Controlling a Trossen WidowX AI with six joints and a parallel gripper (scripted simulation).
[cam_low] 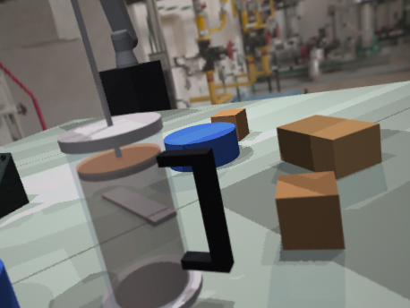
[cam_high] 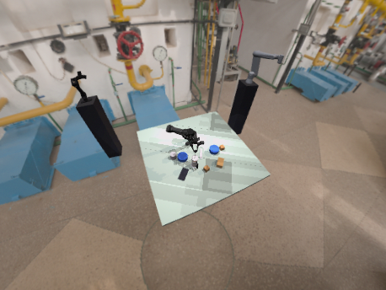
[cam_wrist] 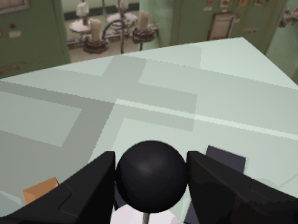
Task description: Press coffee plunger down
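Now: gripper tip 13 cm above the coffee press and 1 cm short of it. Round my gripper tip: tan box: 30 cm to the left, 24 cm below, 5 cm ahead; then grey cylinder: 23 cm below, 21 cm to the right, 17 cm behind.
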